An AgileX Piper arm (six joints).
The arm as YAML. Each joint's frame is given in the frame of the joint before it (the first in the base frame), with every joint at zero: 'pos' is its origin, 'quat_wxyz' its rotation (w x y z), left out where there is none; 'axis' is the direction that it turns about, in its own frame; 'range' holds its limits. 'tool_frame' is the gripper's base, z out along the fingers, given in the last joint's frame.
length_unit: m
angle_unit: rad
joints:
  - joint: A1
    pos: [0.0, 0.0, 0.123]
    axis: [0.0, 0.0, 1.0]
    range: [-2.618, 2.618]
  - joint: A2
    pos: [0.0, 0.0, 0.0]
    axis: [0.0, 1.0, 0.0]
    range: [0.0, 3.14]
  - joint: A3
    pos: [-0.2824, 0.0, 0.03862]
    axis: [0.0, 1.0, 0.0]
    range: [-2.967, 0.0]
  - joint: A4
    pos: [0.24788, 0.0, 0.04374]
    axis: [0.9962, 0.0, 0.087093]
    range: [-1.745, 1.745]
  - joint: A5
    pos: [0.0, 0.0, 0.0]
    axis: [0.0, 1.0, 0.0]
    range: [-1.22, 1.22]
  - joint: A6
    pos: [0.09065, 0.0, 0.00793]
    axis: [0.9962, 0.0, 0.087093]
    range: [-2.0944, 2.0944]
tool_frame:
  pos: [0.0, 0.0, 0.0]
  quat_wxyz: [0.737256, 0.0, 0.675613, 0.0]
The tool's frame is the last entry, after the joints.
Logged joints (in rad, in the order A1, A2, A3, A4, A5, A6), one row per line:
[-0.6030, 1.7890, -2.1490, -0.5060, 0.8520, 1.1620]
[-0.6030, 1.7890, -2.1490, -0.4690, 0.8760, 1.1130]
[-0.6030, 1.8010, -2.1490, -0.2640, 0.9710, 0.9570]
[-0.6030, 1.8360, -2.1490, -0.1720, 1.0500, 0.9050]
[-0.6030, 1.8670, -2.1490, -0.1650, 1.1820, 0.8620]
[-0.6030, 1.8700, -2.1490, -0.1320, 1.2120, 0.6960]
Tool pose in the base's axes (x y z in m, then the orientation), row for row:
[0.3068, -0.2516, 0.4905, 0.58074, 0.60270, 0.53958, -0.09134]
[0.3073, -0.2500, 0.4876, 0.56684, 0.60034, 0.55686, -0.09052]
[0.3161, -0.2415, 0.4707, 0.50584, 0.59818, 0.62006, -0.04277]
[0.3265, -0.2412, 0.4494, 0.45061, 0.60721, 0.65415, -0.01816]
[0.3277, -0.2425, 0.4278, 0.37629, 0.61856, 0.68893, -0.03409]
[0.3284, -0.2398, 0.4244, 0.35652, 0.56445, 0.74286, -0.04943]
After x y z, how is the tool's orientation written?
As a quaternion, w x y z.
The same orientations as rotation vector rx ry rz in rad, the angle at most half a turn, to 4 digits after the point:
[1.4084, 1.2609, -0.2134]
[1.4110, 1.3088, -0.2128]
[1.4430, 1.4957, -0.1032]
[1.5010, 1.6170, -0.0449]
[1.5823, 1.7623, -0.0872]
[1.4575, 1.9182, -0.1276]

